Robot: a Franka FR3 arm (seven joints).
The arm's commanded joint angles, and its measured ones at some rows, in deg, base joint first. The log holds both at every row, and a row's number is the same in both.
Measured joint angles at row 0:
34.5, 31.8, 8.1, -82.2, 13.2, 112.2, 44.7
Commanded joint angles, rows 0 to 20:
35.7, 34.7, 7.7, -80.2, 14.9, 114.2, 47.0
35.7, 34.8, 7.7, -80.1, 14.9, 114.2, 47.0
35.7, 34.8, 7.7, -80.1, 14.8, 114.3, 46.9
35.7, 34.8, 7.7, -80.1, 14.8, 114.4, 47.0
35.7, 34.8, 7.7, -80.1, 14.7, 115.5, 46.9
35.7, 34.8, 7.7, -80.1, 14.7, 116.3, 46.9
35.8, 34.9, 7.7, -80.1, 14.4, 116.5, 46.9
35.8, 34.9, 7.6, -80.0, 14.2, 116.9, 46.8
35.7, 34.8, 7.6, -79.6, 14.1, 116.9, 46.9
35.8, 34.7, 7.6, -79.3, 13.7, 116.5, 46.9
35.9, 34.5, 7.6, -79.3, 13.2, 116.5, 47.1
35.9, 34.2, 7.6, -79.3, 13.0, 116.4, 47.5
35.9, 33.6, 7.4, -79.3, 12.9, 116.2, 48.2
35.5, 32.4, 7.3, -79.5, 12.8, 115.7, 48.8
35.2, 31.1, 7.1, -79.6, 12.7, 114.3, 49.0
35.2, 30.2, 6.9, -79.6, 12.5, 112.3, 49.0
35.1, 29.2, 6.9, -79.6, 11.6, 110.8, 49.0
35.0, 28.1, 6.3, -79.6, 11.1, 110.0, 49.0
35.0, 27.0, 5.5, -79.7, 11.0, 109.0, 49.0
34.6, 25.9, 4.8, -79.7, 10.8, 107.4, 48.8
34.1, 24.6, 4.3, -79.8, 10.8, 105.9, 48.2
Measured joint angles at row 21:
35.5, 28.6, 5.4, -78.8, 12.0, 109.9, 47.8
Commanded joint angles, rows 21 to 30:
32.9, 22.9, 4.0, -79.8, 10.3, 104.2, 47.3
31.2, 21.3, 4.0, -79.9, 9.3, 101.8, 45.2
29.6, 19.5, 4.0, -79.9, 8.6, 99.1, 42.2
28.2, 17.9, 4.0, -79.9, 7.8, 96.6, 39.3
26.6, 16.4, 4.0, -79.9, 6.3, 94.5, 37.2
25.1, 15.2, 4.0, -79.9, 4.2, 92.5, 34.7
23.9, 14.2, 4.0, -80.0, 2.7, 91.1, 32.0
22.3, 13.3, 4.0, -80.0, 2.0, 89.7, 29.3
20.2, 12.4, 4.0, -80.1, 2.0, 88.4, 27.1
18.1, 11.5, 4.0, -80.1, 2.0, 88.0, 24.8
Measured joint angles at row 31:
23.2, 14.4, 3.1, -78.4, 3.3, 89.9, 31.5
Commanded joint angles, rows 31 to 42:
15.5, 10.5, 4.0, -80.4, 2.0, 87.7, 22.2
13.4, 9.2, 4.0, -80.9, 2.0, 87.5, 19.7
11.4, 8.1, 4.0, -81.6, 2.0, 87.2, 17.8
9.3, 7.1, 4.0, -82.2, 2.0, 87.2, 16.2
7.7, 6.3, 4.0, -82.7, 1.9, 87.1, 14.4
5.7, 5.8, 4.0, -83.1, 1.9, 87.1, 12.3
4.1, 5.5, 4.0, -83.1, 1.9, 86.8, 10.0
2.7, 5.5, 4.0, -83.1, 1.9, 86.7, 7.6
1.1, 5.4, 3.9, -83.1, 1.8, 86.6, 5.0
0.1, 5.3, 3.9, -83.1, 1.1, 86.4, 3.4
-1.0, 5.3, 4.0, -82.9, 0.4, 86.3, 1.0
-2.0, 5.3, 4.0, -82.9, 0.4, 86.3, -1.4
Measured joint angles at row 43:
1.5, 6.6, 2.7, -81.3, 2.1, 86.6, 5.2
